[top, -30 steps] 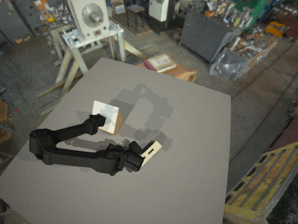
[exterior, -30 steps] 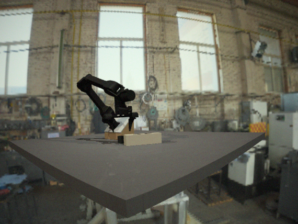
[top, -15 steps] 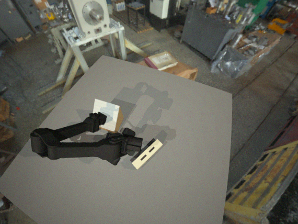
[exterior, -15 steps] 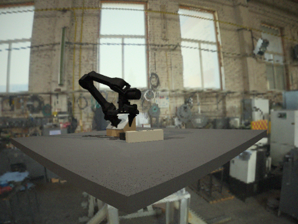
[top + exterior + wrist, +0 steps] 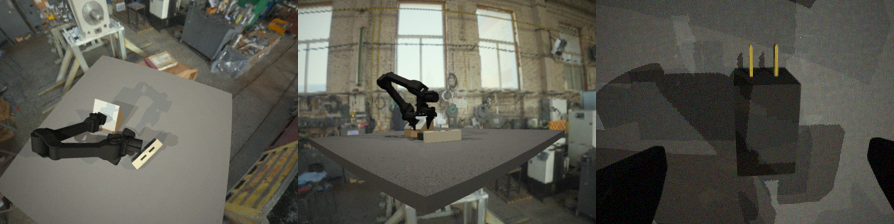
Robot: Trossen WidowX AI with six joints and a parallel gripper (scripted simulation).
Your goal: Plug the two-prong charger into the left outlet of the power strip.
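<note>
Now: gripper tip 40 mm above the black two-prong charger and 20 mm short of it.
</note>
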